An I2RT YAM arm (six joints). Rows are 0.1 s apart.
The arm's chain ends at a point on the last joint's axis. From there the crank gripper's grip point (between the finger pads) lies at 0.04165 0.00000 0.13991 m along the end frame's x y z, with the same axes.
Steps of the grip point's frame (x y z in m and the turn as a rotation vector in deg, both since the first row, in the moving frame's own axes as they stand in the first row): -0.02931 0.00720 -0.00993 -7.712 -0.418 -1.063; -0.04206 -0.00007 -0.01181 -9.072 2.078 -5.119; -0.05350 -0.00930 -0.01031 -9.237 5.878 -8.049; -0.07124 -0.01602 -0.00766 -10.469 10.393 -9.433; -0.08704 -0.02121 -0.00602 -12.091 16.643 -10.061
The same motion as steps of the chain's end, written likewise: -0.02846 -0.01083 -0.00902 -7.712 -0.418 -1.063; -0.04790 -0.01805 -0.00876 -9.072 2.078 -5.119; -0.06867 -0.02450 -0.00400 -9.237 5.878 -8.049; -0.09707 -0.03168 0.00376 -10.469 10.393 -9.433; -0.12680 -0.03805 0.01390 -12.091 16.643 -10.061
